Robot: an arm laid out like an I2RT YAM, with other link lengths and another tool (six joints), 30 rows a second.
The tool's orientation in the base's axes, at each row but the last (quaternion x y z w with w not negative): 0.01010, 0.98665, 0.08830, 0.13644; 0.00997, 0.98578, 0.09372, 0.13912; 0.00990, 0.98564, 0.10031, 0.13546; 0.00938, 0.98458, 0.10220, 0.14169; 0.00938, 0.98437, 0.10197, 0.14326
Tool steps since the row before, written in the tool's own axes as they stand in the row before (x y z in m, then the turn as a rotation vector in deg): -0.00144, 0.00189, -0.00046, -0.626, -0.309, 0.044; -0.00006, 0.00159, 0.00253, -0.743, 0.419, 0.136; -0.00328, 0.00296, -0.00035, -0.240, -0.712, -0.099; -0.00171, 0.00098, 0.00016, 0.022, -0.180, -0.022; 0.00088, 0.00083, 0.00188, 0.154, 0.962, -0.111
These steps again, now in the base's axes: 0.00125, 0.00172, 0.00116, 0.616, -0.324, 0.071; 0.00075, 0.00202, -0.00207, 0.749, 0.402, 0.153; 0.00304, 0.00268, 0.00179, 0.210, -0.728, 0.014; 0.00168, 0.00091, 0.00052, -0.025, -0.180, -0.022; -0.00032, 0.00123, -0.00184, -0.190, 0.927, 0.257
